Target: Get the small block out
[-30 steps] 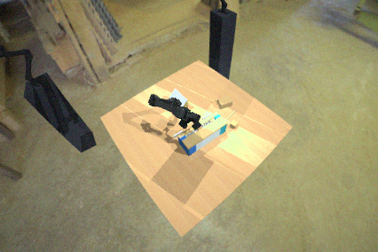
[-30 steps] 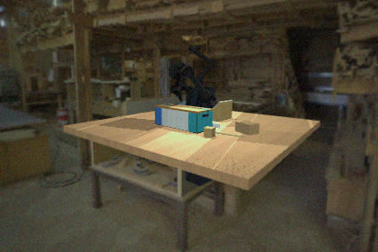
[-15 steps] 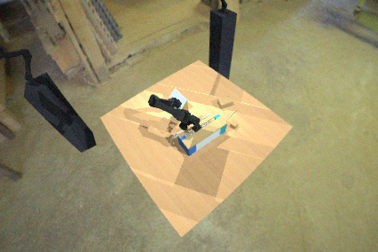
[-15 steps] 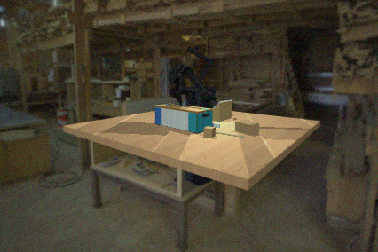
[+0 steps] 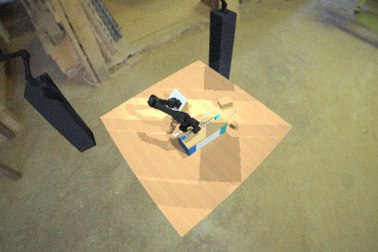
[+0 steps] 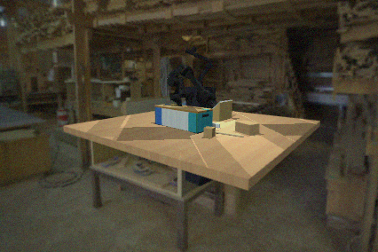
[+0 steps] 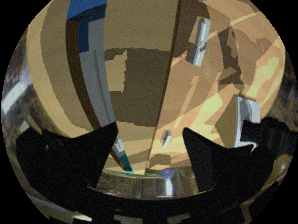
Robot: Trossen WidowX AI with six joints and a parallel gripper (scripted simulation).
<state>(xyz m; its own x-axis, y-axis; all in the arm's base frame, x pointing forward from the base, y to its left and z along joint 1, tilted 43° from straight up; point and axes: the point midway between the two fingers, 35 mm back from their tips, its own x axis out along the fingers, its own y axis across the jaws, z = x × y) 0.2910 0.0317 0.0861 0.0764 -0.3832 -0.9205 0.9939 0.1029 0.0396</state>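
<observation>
Right now my gripper tip is 40 mm short of the small tan block, 30 mm to the right of it and 20 mm above it. Also, from my gripper tip: larger tan block: 420 mm to the left, 110 mm behind, 80 mm below; box: 50 mm below, 40 mm to the left, 30 mm ahead.
</observation>
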